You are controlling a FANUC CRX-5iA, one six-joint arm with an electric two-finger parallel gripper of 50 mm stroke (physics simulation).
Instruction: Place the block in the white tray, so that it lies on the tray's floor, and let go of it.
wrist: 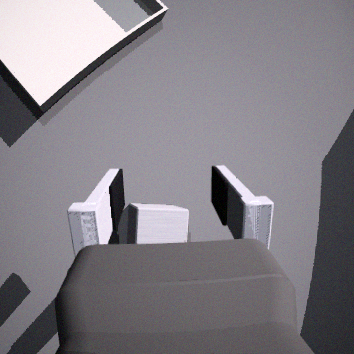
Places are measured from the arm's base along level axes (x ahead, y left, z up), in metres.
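Pixels of known places: gripper, fingertip midpoint: point(167, 185).
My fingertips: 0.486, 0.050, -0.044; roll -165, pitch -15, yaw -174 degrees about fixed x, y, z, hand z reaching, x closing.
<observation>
Ahead of a thing's pixels: the offset from my fingertips to its top centre, as dx, dy, dz. "spot": to the spot under its first point. Level surfaces: height alone.
The white block @(-0.006, +0.034, -0.025) point(162, 225) shows at the lower middle of the wrist view, between the two fingers of my gripper point(167, 185) as seen from above, nearer the left finger. Its lower part is hidden behind the grey gripper body. The gripper is open and holds nothing; a gap shows on each side of the block. The white tray @(spot: +0.058, -0.079, -0.050) point(82, 71) is at the upper left, turned at an angle, with part of it out of the frame. Its floor shows bright, with a shadowed strip along one side.
The grey table top @(dz -0.064) point(260, 100) lies under the block and tray. A large dark shadow point(335, 240) falls along the right edge. More dark shadows lie at the lower left and beside the tray's left wall.
</observation>
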